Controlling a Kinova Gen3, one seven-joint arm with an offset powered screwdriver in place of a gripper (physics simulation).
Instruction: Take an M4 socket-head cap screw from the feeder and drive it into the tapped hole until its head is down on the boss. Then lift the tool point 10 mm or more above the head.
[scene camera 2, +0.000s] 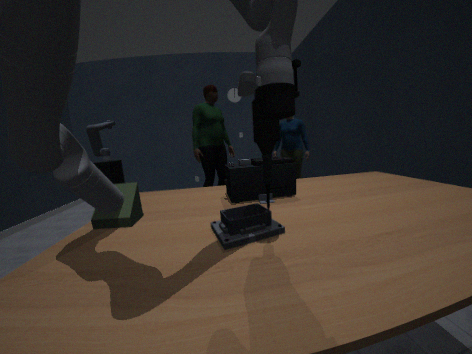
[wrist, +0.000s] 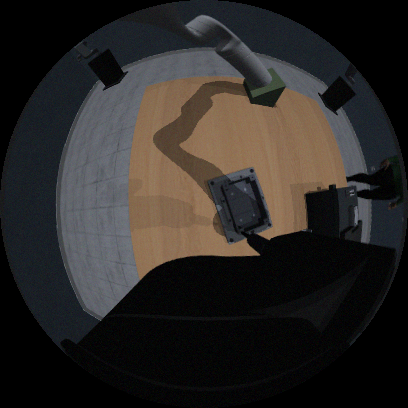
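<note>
My gripper, a dark powered screwdriver (scene camera 2: 268, 207) (wrist: 244, 232), points straight down with its slim tip at the back right corner of an open black box-shaped housing in the scene view, and at its lower edge in the wrist view. The housing (scene camera 2: 245, 224) (wrist: 246, 204) sits on a grey base plate (scene camera 2: 230, 243) (wrist: 215, 192) with holes at its corners. Whether the tip touches it is too small to tell. No screw can be made out at the tip, and the boss and tapped hole are not clear. The feeder (scene camera 2: 260, 184) (wrist: 324, 215), a black box, stands behind the housing.
A green block (scene camera 2: 131, 205) (wrist: 271, 96) under a grey arm link stands at the table's far left in the scene view. A small pale piece (scene camera 2: 266, 199) lies before the feeder. Two people stand behind the wooden table (scene camera 2: 380, 240) (wrist: 280, 135).
</note>
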